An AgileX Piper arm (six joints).
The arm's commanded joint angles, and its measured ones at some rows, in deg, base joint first. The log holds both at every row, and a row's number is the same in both.
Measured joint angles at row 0:
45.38, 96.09, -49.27, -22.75, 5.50, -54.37
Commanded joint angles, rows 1 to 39:
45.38, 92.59, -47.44, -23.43, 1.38, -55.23
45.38, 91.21, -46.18, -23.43, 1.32, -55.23
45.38, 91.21, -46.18, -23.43, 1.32, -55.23
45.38, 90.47, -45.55, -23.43, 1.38, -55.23
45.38, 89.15, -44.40, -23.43, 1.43, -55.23
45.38, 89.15, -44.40, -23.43, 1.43, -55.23
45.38, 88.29, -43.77, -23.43, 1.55, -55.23
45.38, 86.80, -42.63, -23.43, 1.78, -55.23
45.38, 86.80, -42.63, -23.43, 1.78, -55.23
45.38, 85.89, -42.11, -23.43, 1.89, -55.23
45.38, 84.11, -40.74, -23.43, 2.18, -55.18
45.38, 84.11, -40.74, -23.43, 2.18, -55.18
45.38, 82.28, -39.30, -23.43, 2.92, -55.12
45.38, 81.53, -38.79, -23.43, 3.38, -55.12
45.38, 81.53, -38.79, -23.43, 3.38, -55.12
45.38, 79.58, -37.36, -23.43, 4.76, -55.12
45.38, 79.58, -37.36, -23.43, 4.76, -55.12
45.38, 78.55, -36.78, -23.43, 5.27, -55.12
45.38, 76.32, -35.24, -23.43, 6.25, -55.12
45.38, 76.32, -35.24, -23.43, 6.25, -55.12
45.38, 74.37, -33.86, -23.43, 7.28, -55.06
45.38, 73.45, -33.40, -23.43, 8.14, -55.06
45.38, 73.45, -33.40, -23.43, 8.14, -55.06
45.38, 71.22, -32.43, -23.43, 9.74, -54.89
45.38, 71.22, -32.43, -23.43, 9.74, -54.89
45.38, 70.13, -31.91, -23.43, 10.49, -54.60
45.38, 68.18, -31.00, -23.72, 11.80, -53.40
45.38, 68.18, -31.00, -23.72, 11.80, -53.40
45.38, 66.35, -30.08, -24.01, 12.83, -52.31
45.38, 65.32, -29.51, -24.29, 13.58, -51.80
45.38, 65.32, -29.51, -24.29, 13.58, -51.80
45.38, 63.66, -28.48, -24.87, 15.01, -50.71
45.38, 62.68, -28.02, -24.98, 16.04, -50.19
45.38, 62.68, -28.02, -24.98, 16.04, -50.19
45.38, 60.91, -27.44, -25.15, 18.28, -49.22
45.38, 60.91, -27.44, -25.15, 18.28, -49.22
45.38, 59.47, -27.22, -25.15, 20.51, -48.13
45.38, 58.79, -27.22, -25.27, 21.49, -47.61
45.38, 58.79, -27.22, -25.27, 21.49, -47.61
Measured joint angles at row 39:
45.38, 61.48, -26.87, -23.43, 21.37, -49.45
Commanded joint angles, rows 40 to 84:
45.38, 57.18, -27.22, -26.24, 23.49, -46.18
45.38, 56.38, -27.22, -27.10, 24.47, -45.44
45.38, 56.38, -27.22, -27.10, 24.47, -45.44
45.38, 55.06, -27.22, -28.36, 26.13, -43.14
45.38, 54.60, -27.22, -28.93, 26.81, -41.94
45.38, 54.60, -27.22, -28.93, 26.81, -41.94
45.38, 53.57, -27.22, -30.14, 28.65, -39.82
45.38, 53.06, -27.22, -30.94, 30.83, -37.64
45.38, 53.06, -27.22, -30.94, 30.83, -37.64
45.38, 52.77, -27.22, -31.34, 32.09, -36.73
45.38, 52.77, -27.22, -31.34, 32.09, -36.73
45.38, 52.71, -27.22, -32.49, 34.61, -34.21
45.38, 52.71, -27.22, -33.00, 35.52, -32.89
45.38, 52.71, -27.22, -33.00, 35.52, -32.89
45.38, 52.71, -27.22, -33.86, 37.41, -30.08
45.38, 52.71, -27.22, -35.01, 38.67, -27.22
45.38, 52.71, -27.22, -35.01, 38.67, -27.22
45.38, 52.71, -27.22, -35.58, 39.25, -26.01
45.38, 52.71, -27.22, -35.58, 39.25, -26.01
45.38, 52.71, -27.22, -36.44, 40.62, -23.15
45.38, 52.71, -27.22, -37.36, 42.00, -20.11
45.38, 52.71, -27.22, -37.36, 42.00, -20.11
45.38, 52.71, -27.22, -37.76, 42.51, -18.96
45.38, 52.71, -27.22, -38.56, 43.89, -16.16
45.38, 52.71, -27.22, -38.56, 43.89, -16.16
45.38, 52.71, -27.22, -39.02, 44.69, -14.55
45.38, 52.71, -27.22, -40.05, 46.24, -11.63
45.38, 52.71, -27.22, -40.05, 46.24, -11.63
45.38, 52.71, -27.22, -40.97, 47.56, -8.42
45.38, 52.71, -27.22, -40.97, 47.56, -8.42
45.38, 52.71, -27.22, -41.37, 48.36, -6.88
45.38, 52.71, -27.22, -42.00, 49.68, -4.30
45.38, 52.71, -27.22, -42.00, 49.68, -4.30
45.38, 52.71, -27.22, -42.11, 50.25, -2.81
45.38, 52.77, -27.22, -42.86, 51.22, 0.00
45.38, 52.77, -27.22, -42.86, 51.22, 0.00
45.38, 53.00, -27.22, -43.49, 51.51, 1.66
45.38, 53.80, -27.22, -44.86, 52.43, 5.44
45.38, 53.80, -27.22, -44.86, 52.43, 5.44
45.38, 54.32, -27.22, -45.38, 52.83, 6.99
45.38, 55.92, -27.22, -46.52, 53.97, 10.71
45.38, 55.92, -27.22, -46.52, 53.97, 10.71
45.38, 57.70, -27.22, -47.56, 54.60, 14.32
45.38, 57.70, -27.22, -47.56, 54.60, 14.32
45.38, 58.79, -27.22, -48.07, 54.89, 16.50
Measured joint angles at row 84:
45.38, 56.61, -26.70, -42.74, 53.80, 10.54
